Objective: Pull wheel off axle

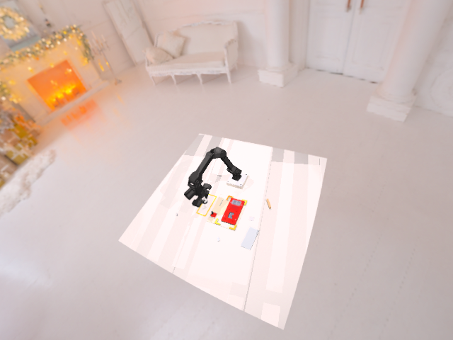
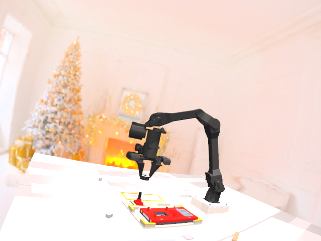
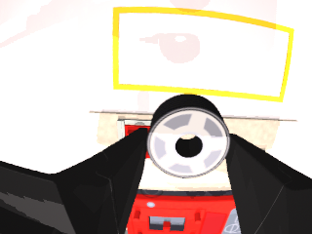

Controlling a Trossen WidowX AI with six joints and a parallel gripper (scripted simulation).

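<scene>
The dark axle is 7 cm to the left of my gripper tip, 7 cm below it and 3 cm ahead of it. Also, from my gripper tip: grey plate (39 cm to the left, 10 cm below, 4 cm ahead); then wooden peg (38 cm to the left, 25 cm behind, 10 cm below); then wheel (right at my gripper tip).
</scene>
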